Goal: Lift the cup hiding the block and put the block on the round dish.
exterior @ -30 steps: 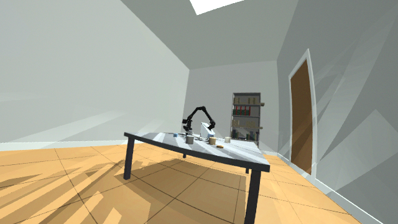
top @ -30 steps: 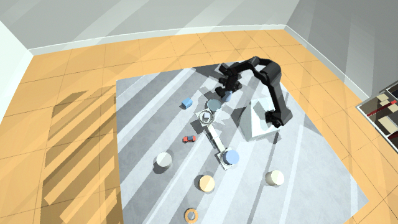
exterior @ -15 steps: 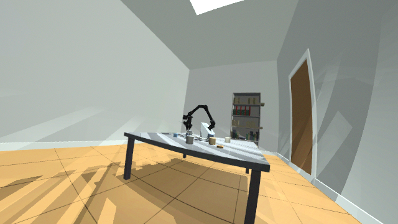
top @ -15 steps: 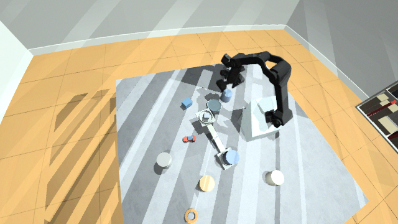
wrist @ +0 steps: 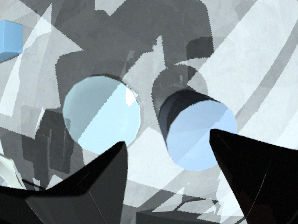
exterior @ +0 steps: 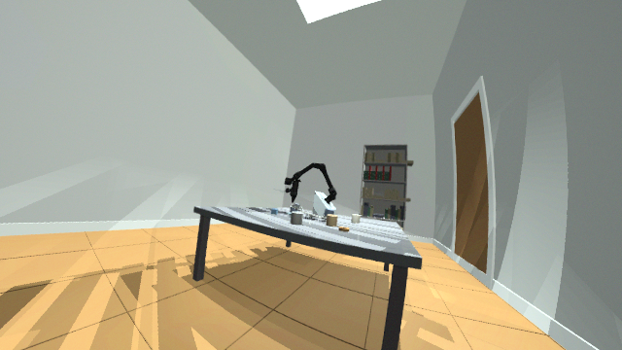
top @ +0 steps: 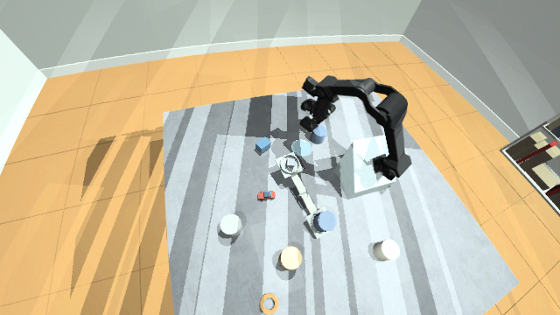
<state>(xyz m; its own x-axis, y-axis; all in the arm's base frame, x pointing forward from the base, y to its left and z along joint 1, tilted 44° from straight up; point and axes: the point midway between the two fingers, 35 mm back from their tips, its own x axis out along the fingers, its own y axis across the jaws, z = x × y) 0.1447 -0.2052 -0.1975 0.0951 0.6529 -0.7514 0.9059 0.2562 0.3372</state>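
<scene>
Right now the white round dish is 60 mm ahead of my gripper tip, 30 mm to the left of it and 100 mm below it. From my gripper tip the other things lie so: red toy car 310 mm ahead, 200 mm to the left, 90 mm below; then blue cube 240 mm ahead, 30 mm to the right, 80 mm below.
</scene>
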